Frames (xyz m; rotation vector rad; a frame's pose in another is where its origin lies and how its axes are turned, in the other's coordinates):
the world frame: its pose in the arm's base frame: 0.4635 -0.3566 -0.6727 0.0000 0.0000 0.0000
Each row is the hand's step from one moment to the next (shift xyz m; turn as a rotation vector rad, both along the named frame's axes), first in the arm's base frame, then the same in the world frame.
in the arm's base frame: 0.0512 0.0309 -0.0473 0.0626 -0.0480 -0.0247
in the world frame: 0.0512 0.0309 -0.0473 0.0626 -0.0480 -0.0247
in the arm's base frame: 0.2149 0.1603 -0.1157 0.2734 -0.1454 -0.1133
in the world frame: 0.2149 0.1603 -0.1157 0.2734 -0.1454 -0.1133
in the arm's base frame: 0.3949 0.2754 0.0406 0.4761 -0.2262 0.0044
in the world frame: 0.3949 0.2754 0.0406 0.4761 -0.2262 0.0044
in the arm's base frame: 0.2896 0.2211 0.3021 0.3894 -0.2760 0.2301
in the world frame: 0.2896 0.2211 0.3021 0.3894 -0.2760 0.2301
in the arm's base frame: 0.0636 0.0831 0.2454 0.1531 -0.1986 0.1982
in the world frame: 0.0636 0.0831 0.2454 0.1531 -0.1986 0.1982
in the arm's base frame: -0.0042 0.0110 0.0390 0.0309 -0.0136 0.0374
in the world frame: -0.0042 0.0110 0.0390 0.0309 -0.0136 0.0374
